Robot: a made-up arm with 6 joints.
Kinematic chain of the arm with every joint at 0, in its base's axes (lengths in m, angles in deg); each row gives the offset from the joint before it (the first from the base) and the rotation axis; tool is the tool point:
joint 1: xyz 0 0 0.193 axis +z
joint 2: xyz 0 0 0 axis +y
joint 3: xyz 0 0 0.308 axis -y
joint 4: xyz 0 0 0 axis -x
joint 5: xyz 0.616 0 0 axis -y
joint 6: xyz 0 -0.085 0 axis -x
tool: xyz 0 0 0
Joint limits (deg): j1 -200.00..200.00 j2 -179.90..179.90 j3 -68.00..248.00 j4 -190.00..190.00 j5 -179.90..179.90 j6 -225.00..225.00
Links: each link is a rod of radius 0.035 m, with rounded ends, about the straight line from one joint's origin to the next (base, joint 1, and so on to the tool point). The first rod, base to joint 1, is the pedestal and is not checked.
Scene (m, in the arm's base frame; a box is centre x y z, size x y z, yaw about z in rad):
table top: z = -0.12
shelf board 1: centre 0.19 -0.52 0.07 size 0.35 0.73 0.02 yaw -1
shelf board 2: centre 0.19 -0.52 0.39 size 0.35 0.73 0.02 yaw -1
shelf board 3: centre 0.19 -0.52 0.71 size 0.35 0.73 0.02 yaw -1
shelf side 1: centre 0.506 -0.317 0.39 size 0.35 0.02 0.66 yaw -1
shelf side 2: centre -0.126 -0.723 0.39 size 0.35 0.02 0.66 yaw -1
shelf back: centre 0.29 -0.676 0.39 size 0.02 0.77 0.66 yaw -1
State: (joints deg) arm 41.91 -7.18 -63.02 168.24 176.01 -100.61
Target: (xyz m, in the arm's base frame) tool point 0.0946 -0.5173 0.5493
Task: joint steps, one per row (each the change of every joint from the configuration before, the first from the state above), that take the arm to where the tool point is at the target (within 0.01 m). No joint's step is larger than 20 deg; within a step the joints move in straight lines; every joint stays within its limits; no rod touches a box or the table.
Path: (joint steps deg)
1: -15.80 -10.41 12.83 -0.10 0.05 -9.55
2: -15.79 -10.41 12.83 -0.11 0.05 -9.55
3: -15.80 -10.41 12.83 -0.10 0.05 -9.55
4: -15.80 -10.42 12.83 -0.10 0.05 -9.54
5: -17.87 -2.75 -6.84 -3.07 -0.04 7.63
6: -17.87 -2.75 -6.84 -3.06 -0.04 7.64
7: -17.87 -2.75 -6.84 -3.07 -0.04 7.64
8: -17.87 -2.76 -6.84 -3.06 -0.04 7.64
9: -17.87 -2.75 -6.84 -3.06 -0.04 7.64
10: 7.58 14.97 10.15 0.08 0.00 0.00
11: 7.57 14.96 10.15 0.09 0.00 0.00
12: 7.58 14.97 10.14 0.09 0.00 0.00

